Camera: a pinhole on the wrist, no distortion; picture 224 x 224 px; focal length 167.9 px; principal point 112.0 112.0 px. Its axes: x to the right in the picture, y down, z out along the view. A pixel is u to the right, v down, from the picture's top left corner.
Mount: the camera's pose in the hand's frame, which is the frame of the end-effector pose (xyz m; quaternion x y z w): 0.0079 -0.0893 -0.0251 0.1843 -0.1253 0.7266 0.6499
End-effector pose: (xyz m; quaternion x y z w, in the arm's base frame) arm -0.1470 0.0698 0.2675 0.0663 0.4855 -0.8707 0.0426
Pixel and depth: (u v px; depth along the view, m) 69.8 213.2 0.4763
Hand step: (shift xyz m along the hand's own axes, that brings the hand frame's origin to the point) -0.2161 -0.4332 0.3688
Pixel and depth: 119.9 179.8 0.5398
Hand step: -0.1536 -0.3211 0.4845
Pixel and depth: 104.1 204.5 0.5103
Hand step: -0.2149 -0.3609 0.4403
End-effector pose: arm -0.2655 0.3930 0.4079 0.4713 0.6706 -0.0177 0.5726
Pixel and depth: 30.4 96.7 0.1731
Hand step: 0.0490 -0.2359 0.0937
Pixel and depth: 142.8 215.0 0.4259
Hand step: -0.2130 -0.2311 0.4072
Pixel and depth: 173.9 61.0 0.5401
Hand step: 0.2097 -0.1179 0.5377
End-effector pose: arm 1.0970 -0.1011 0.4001 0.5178 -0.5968 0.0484 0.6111
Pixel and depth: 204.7 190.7 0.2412
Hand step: -0.0904 -0.0854 0.2560
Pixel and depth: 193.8 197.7 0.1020
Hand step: -0.0373 -0.0941 0.0912
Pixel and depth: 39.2 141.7 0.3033
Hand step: -0.0019 -0.3420 0.1945
